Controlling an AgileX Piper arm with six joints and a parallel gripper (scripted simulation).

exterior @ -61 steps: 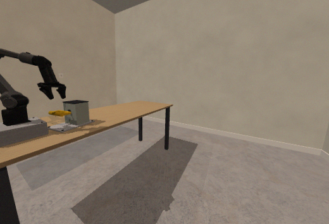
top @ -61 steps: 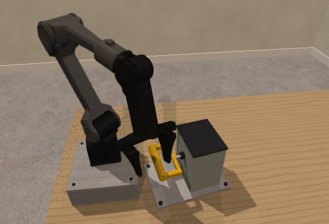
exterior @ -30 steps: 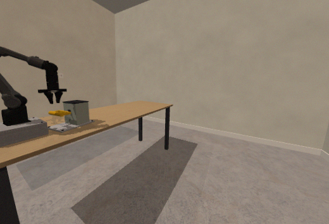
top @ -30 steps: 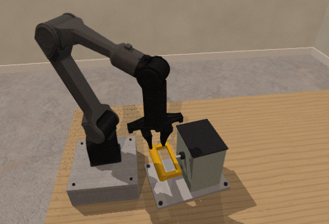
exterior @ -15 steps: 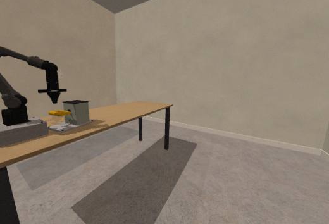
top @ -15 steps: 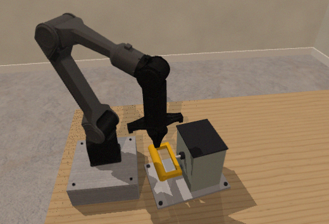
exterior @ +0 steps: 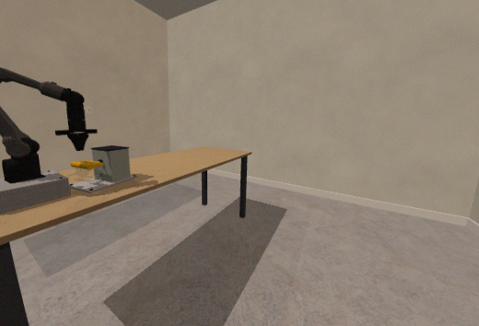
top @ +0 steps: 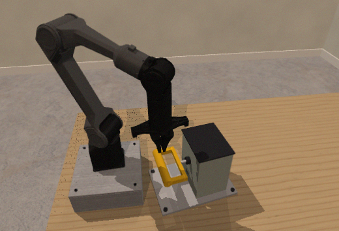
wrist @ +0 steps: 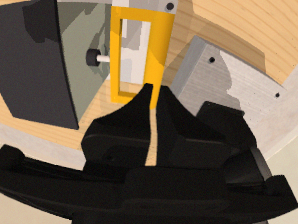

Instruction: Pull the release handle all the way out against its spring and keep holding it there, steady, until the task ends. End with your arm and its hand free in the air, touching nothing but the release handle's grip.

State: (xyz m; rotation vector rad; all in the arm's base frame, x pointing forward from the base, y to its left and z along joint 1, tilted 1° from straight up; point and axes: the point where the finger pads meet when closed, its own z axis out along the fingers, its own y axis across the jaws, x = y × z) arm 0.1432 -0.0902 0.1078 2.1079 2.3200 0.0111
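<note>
My hand is 5 cm short of the release handle, 1 cm to the right of it and 8 cm above it. Also, from my hand: grey baseplate 10 cm ahead, 1 cm to the left, 18 cm below.
</note>
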